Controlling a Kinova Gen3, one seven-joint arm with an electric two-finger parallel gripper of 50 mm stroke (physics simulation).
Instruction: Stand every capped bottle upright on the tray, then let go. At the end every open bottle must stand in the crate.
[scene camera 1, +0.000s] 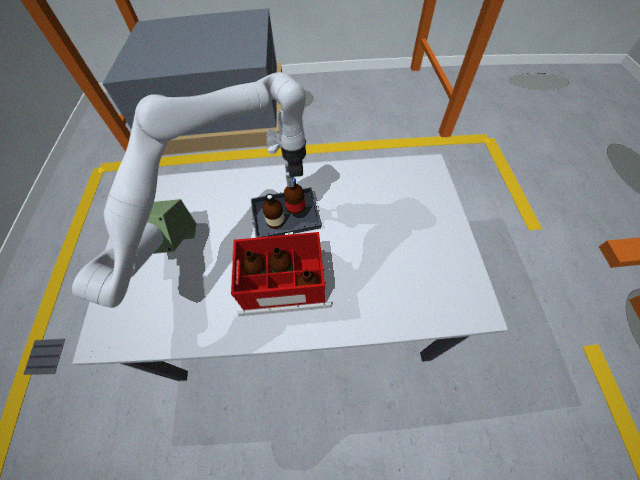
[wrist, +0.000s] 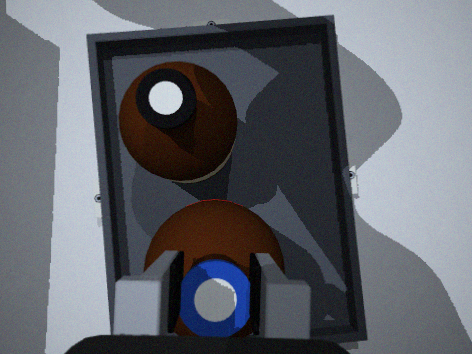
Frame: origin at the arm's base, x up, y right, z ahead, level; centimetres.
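Seen in the pictures: gripper, fingertip midpoint: (scene camera 1: 290, 182) (wrist: 216, 279); arm's base, link origin: (scene camera 1: 149, 235).
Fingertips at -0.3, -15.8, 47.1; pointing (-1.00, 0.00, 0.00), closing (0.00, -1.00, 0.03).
Observation:
Offsets run from my fingertips to a thing's top centre, as dx, dy, dz. "spot": to the spot under its first point. Level surfaces: height alone.
My gripper (scene camera 1: 291, 181) (wrist: 216, 279) is shut on the blue cap of a brown bottle with a red label {+1.0, +0.2, +0.6} (scene camera 1: 294, 198) (wrist: 215, 230). That bottle is upright over the right part of the dark grey tray {-16.9, -0.6, -4.1} (scene camera 1: 306, 222) (wrist: 300, 125), its base at or very near the tray floor; contact cannot be told. A second capped brown bottle, with a cream label and a white-topped cap {-3.5, +2.5, -8.0} (scene camera 1: 272, 211) (wrist: 150, 142), stands upright on the tray, beside the held one. Three open brown bottles {-3.2, +24.7, -15.3} (scene camera 1: 253, 262) {-3.2, +24.8, -6.4} (scene camera 1: 279, 260) {-3.2, +34.0, +2.1} (scene camera 1: 308, 279) stand in the red crate {spot: -10.2, +38.8, +4.0} (scene camera 1: 315, 296), two in back cells and one at the front right.
The red crate stands close in front of the tray on the white table {dx -19.5} (scene camera 1: 413, 268). A pale rail {-16.5, +39.0, -6.7} (scene camera 1: 284, 309) runs along the crate's front foot. A green block (scene camera 1: 178, 227) stands left, beside the arm. A large grey box (scene camera 1: 196, 46) and orange posts (scene camera 1: 471, 67) stand behind the table.

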